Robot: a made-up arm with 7 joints.
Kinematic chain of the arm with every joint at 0, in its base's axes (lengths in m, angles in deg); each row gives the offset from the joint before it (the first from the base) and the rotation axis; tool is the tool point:
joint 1: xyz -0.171 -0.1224 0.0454 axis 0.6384 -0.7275 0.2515
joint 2: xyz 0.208 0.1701 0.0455 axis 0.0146 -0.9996 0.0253
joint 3: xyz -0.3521 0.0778 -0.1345 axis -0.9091 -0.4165 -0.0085
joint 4: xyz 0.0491 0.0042 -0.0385 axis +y
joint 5: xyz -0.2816 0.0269 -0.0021 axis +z
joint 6: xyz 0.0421 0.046 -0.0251 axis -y
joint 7: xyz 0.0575 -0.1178 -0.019 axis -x
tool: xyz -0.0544 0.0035 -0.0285
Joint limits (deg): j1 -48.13..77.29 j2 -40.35..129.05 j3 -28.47..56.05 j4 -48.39..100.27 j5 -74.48..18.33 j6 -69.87..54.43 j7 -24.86..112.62
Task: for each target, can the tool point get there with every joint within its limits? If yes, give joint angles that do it. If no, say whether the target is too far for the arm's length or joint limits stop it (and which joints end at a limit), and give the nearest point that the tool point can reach.
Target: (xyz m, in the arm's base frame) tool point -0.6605 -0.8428 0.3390
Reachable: no: joint limits stop it (at a limit: joint 1, joint 2, joint 5) | nearest point -0.5575 -0.3671 0.1990 | short by 0.506 m
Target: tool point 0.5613 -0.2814 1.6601
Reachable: no: too far | nearest point 0.1887 -0.0286 0.9074 | short by 0.877 m
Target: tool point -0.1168 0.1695 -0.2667
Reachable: yes | joints 38.91 29.32 36.02 -2.76 7.47 23.87 36.46
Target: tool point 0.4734 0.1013 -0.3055
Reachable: yes | joints 7.19 110.89 14.23 5.51 -16.70 -31.53 58.94
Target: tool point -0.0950 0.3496 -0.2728
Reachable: yes | joints 45.68 29.67 -13.95 -23.03 -8.73 -22.93 -7.36
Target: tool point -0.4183 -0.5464 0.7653
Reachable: no: joint limits stop it (at a limit: joint 2, joint 5) | nearest point -0.4375 -0.2294 0.4159 | short by 0.472 m
